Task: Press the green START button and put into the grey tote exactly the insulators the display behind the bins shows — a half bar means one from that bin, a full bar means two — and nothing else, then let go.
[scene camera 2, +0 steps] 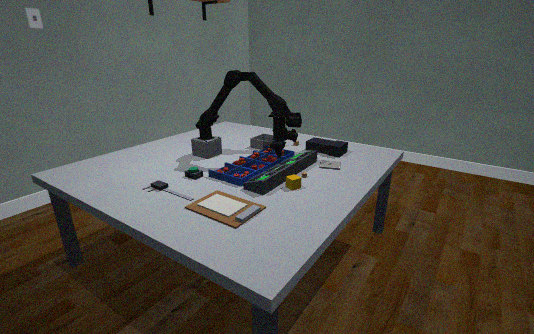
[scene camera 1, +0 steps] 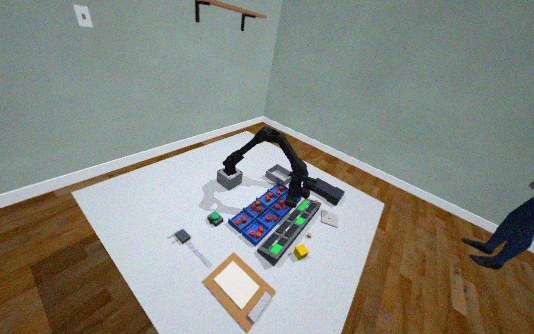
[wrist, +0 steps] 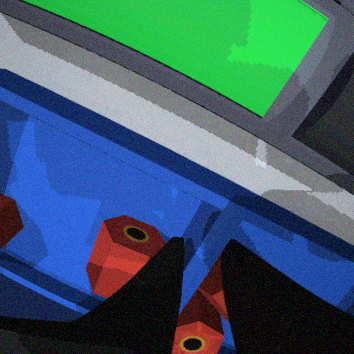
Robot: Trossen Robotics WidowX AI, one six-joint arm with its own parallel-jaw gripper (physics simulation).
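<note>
My gripper [scene camera 1: 291, 202] [scene camera 2: 279, 154] [wrist: 201, 248] is low in the far front blue bin, its fingers narrowly apart. A red insulator [wrist: 198, 331] sits between them, seemingly gripped; another [wrist: 218, 296] is partly hidden behind the right finger. A third insulator [wrist: 122, 257] stands across the divider, left of the fingers. The blue bins [scene camera 1: 256, 242] [scene camera 2: 227, 178] [wrist: 135, 175] hold more red insulators. The display [scene camera 1: 272, 258] [scene camera 2: 265, 187] shows green bars, one large bar [wrist: 165, 45] near my gripper. The grey tote [scene camera 1: 273, 179] [scene camera 2: 257, 143] stands beyond the bins. The green START button [scene camera 1: 215, 216] [scene camera 2: 193, 170] is left of them.
A black box [scene camera 1: 325, 191] [scene camera 2: 326, 145] stands right of the arm. A yellow cube [scene camera 1: 301, 251] [scene camera 2: 293, 182] and a pale flat square [scene camera 1: 329, 218] [scene camera 2: 330, 164] lie past the display. A clipboard [scene camera 1: 215, 283] [scene camera 2: 200, 209] and a caliper [scene camera 1: 183, 236] [scene camera 2: 159, 185] lie nearer the camera.
</note>
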